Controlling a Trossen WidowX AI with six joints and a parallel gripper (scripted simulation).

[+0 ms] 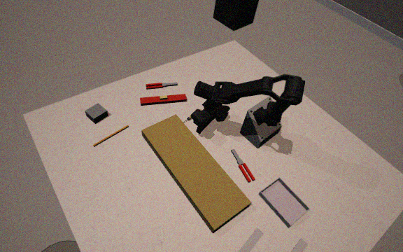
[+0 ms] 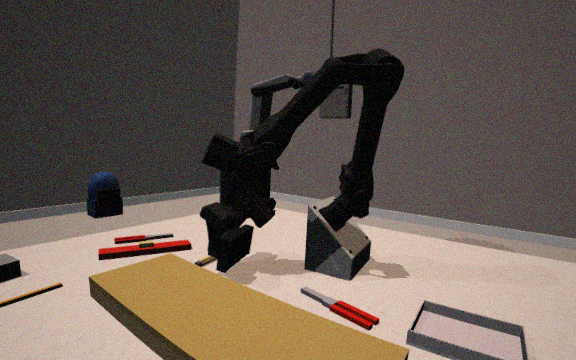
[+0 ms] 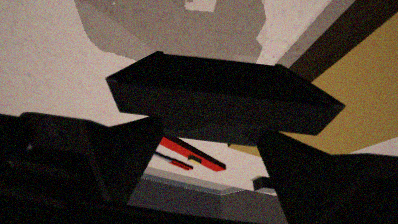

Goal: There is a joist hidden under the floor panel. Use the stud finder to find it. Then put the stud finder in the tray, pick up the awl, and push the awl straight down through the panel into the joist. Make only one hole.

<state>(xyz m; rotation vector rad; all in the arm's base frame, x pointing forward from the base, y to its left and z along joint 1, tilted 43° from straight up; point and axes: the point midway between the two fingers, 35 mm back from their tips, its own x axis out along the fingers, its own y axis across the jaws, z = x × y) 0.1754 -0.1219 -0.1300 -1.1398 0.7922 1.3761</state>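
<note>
My gripper tip is now 1 cm short of the stud finder and 1 cm to the right of it. From my gripper tip the other things lie so: red level: 3 cm ahead, 23 cm to the right, 6 cm below; pencil: 35 cm ahead, 19 cm to the right, 7 cm below; awl: 6 cm to the right, 7 cm below.
</note>
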